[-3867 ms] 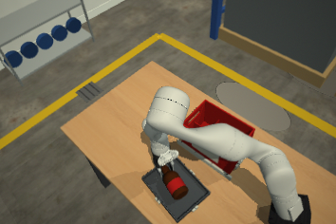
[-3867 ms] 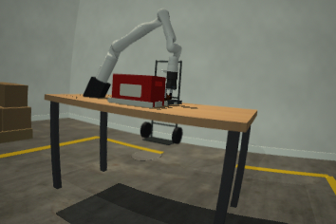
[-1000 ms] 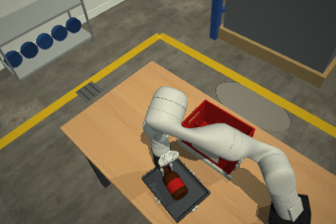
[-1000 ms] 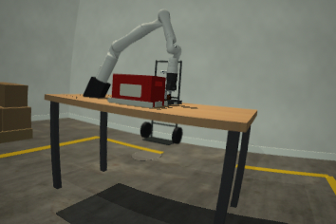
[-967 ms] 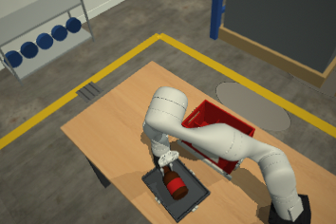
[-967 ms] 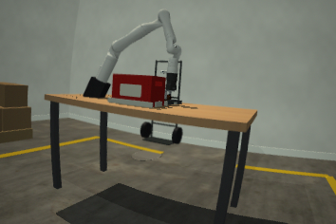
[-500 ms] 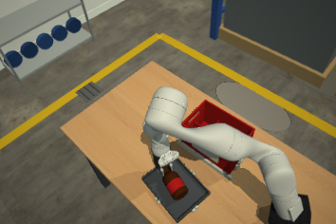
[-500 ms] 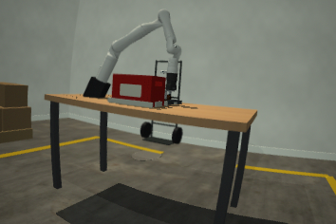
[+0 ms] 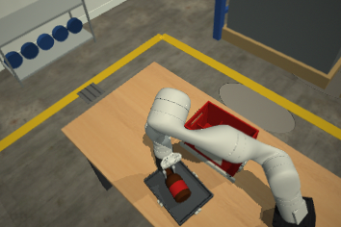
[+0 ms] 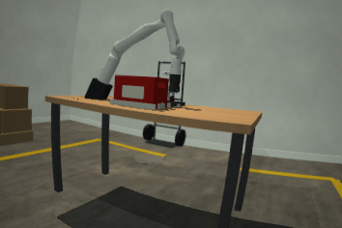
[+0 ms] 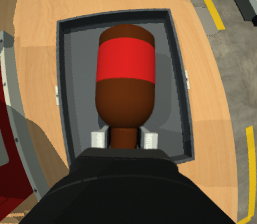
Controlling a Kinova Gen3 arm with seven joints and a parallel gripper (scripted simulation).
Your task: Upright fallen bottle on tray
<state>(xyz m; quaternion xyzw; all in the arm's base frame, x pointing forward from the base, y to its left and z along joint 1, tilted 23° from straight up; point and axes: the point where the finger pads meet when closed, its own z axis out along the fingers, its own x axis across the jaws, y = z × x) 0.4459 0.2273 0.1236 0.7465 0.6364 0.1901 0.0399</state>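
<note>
Now: hand 50 mm past the bottle, 10 mm to the right of it and 10 mm above it. The rest, counted from my hand: tray 70 mm behind, 40 mm below; red crate 280 mm to the right, 40 mm above, 30 mm behind.
</note>
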